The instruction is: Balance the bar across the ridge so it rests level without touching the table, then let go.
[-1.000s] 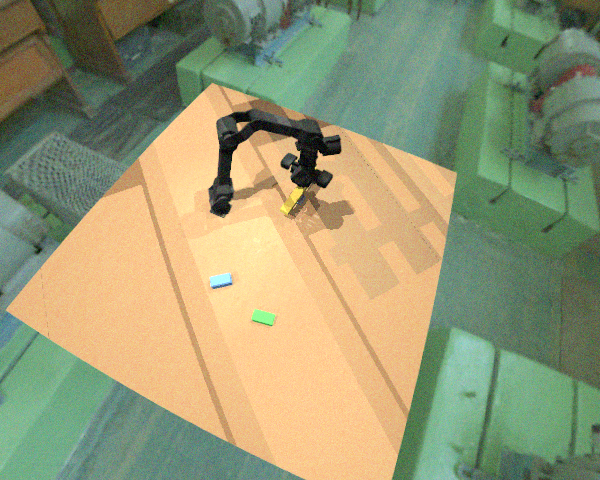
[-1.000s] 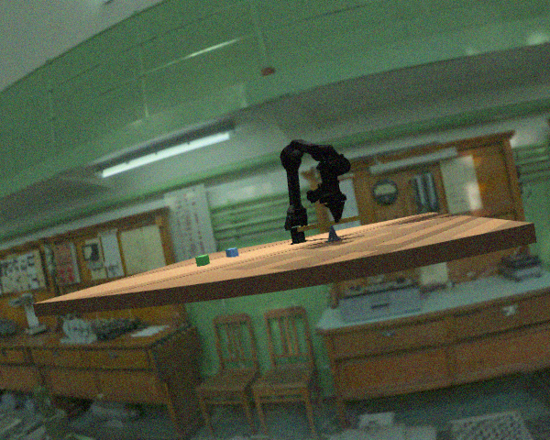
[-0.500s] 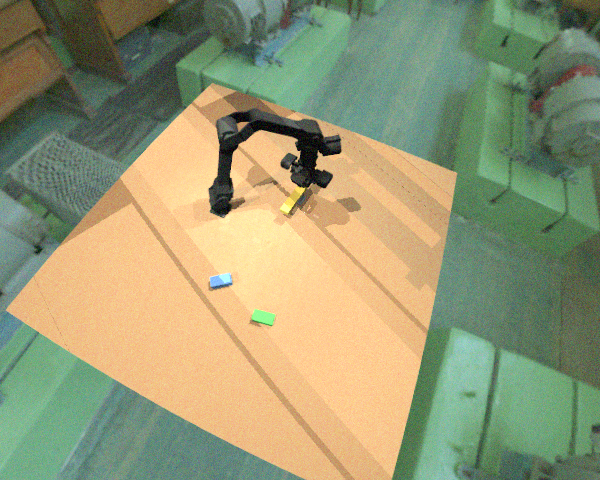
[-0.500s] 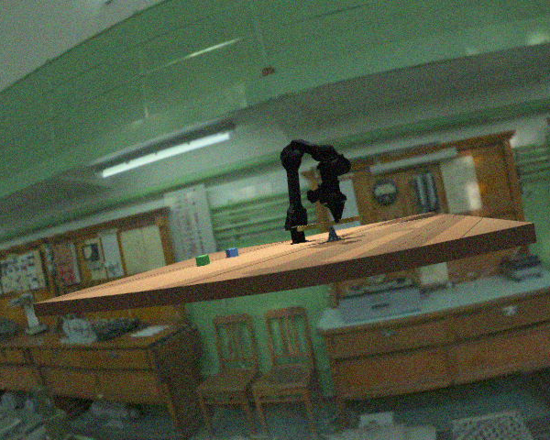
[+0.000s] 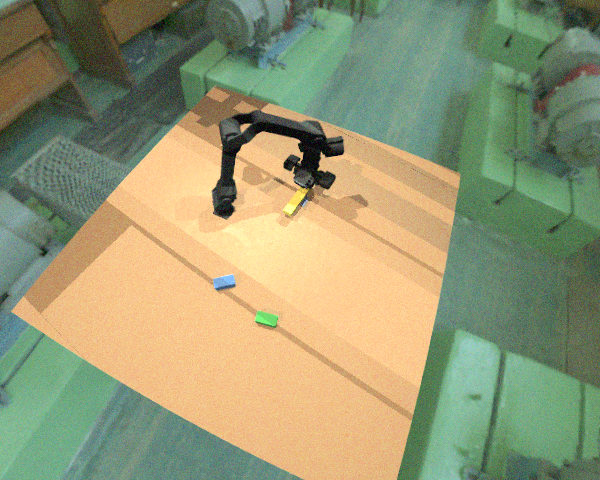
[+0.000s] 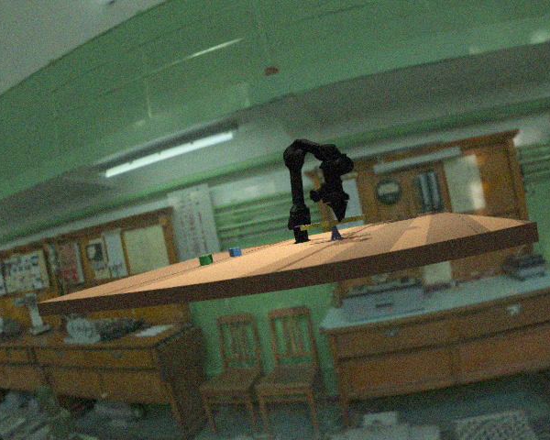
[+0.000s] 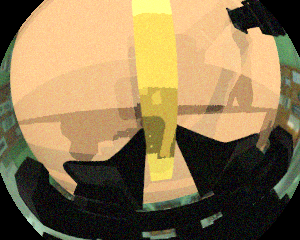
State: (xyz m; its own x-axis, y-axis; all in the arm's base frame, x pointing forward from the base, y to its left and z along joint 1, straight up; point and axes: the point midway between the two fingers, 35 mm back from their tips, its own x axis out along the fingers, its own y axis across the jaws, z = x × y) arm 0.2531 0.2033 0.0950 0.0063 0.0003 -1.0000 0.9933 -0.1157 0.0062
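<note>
Now: gripper tip 3 cm to the left of the yellow bar. Round my gripper tip: blue block: 45 cm to the right, 10 cm behind, 4 cm below; green block: 50 cm to the right, 8 cm ahead, 4 cm below.
</note>
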